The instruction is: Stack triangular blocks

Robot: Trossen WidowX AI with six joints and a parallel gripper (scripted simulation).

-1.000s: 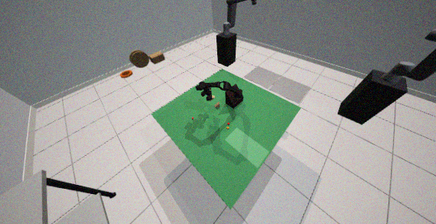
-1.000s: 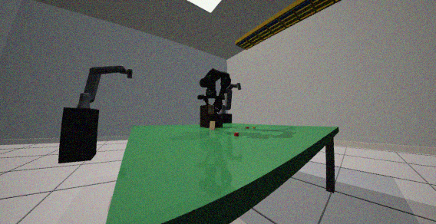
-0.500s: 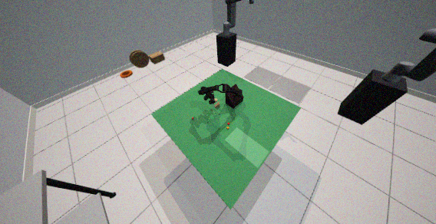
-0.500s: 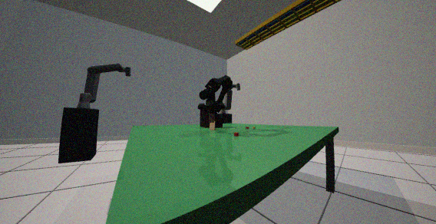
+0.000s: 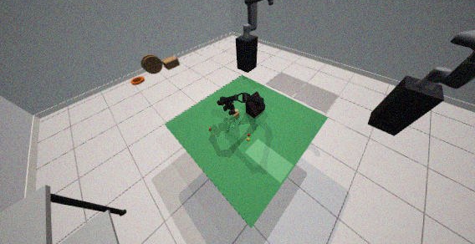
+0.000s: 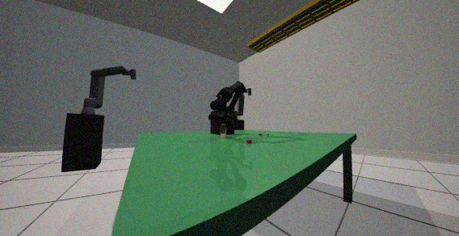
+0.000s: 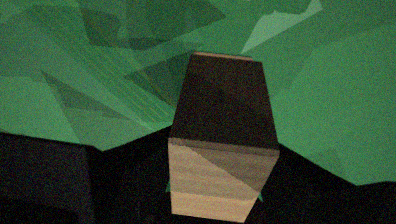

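Now: gripper tip 1 cm to the left of the tan triangular block, 1 cm below it and 1 cm short of it. Also, from my gripper tip: red cube 31 cm ahead, 8 cm to the right, 5 cm below.
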